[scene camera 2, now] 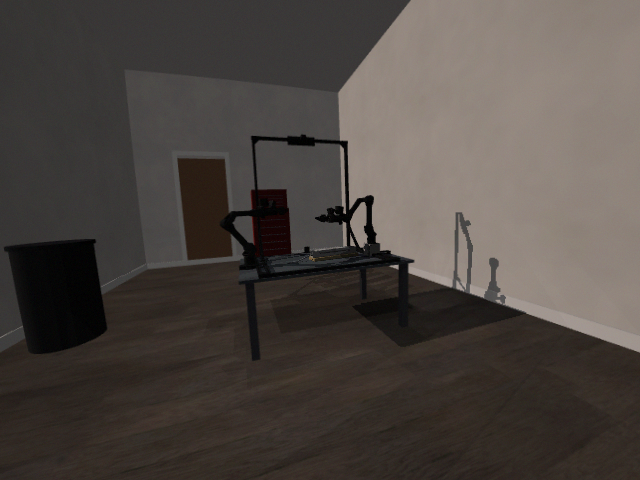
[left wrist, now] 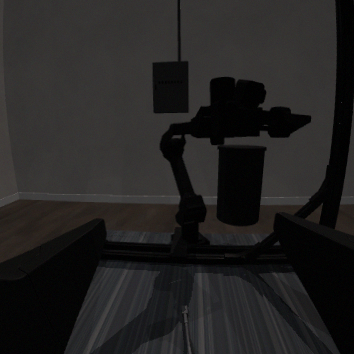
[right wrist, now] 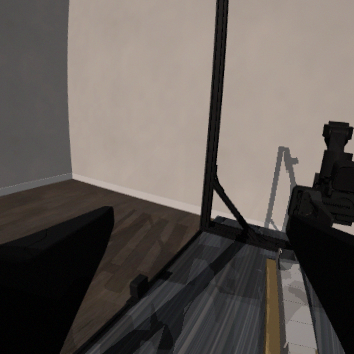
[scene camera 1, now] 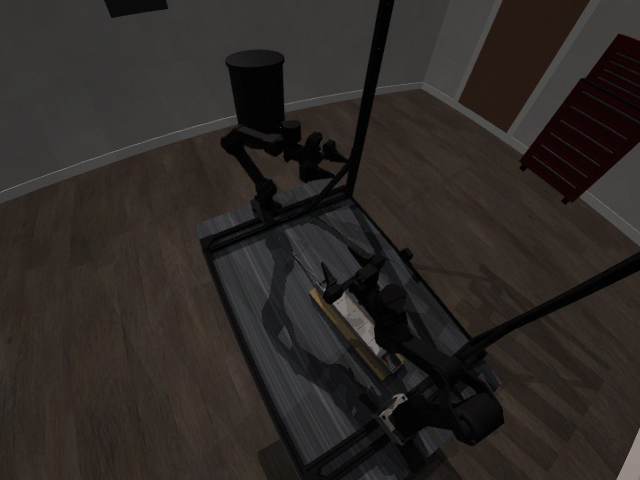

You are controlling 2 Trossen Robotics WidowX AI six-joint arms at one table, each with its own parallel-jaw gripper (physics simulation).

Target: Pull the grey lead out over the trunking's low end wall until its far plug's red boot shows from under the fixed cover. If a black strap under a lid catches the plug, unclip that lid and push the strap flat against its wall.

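Where they show: left gripper, fingertip midpoint: [scene camera 2: 317,218] [left wrist: 190,224] [scene camera 1: 335,254]; right gripper, fingertip midpoint: [scene camera 2: 284,210] [left wrist: 293,116] [right wrist: 202,219] [scene camera 1: 341,168]; left arm's base, link origin: [scene camera 2: 371,243] [scene camera 1: 403,418]; right arm's base, link origin: [scene camera 2: 249,264] [left wrist: 189,237] [scene camera 1: 266,206].
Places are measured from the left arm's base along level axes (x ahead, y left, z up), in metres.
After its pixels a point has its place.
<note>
The pale trunking [scene camera 1: 353,316] [right wrist: 299,312] lies on a yellow-brown base [scene camera 1: 345,334] @(x 0.304, y -0.045, z -0.075 m) [right wrist: 271,305] @(x 0.318, y -0.136, z -0.075 m), with seams across its lids. The grey lead [scene camera 1: 307,268] @(x 0.596, y -0.089, z -0.077 m) [left wrist: 186,325] @(x 0.650, y -0.087, z -0.090 m) runs from the trunking's upper-left end in scene camera 1 onto the table. A small red patch [scene camera 1: 385,359] @(x 0.153, y -0.097, z -0.065 m) shows near the other end; I cannot tell what it belongs to. No black strap can be made out. My left gripper [scene camera 1: 338,257] @(x 0.455, y -0.074, z 0.231 m) is open and empty, above the lead end and partly hiding the trunking. My right gripper [scene camera 1: 339,168] @(x 0.662, y -0.255, z 0.303 m) [right wrist: 202,219] @(x 0.662, y -0.255, z 0.303 m) is open and empty, raised away from the trunking.
Black frame posts [scene camera 1: 370,93] @(x 0.822, y -0.504, z 0.437 m) [right wrist: 215,115] @(x -0.018, y -0.410, z 0.385 m) rise at the table's two ends, with slanted braces. A small black block [scene camera 1: 405,253] @(x 0.407, y -0.460, z -0.051 m) [right wrist: 139,287] @(x 0.417, y -0.460, z -0.057 m) sits at the table's long edge. A pale bracket [scene camera 1: 393,418] @(x 0.020, y 0.022, z 0.005 m) is at the left arm's base. A black bin [scene camera 1: 256,93] [scene camera 2: 54,294] stands on the floor.
</note>
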